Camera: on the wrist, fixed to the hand. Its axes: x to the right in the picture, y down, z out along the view.
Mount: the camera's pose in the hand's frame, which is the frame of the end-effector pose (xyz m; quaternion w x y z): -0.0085 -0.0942 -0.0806 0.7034 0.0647 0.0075 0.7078
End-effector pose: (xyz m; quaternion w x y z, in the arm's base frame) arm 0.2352 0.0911 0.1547 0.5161 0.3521 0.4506 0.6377
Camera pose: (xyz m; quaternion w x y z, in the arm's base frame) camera 0.1955 0.0715 0.0386 0.1145 -0.5952 -0.1129 -0.7873
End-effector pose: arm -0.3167 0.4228 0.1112 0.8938 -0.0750 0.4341 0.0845
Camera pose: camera -0.3630 0.3136 0.0743 0.5705 0.3117 0.3706 0.6634
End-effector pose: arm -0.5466 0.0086 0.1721 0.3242 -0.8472 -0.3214 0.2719
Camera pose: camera -0.5329 0.0272 0.2942 0.0928 -0.8044 0.3936 0.4351
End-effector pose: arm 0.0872 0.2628 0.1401 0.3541 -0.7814 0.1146 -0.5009
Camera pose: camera -0.0030 0.3001 0.2170 0.6533 -0.4419 0.6039 -0.1150
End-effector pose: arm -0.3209 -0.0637 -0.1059 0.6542 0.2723 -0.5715 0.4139
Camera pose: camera -0.1985 -0.0468 -0.1192 0.1539 -0.1737 -0.5630 0.7932
